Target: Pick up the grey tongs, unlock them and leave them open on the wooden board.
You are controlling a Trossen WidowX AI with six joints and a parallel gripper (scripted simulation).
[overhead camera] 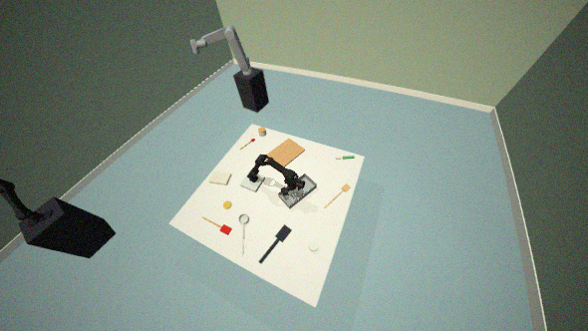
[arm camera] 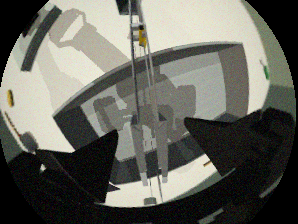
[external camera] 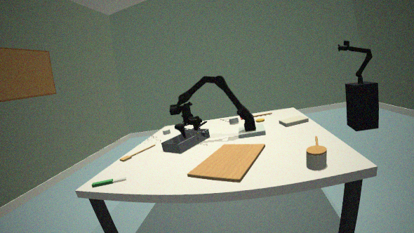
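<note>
Now: the roasting tin 40 mm to the left of my gripper tip, 20 mm ahead of it and 10 mm below it. Round my gripper tip: black spatula 400 mm to the right, 100 mm ahead, 40 mm below; then red spatula 540 mm to the right, 360 mm behind, 30 mm below; then wooden board 340 mm to the left, 320 mm behind, 30 mm below.
</note>
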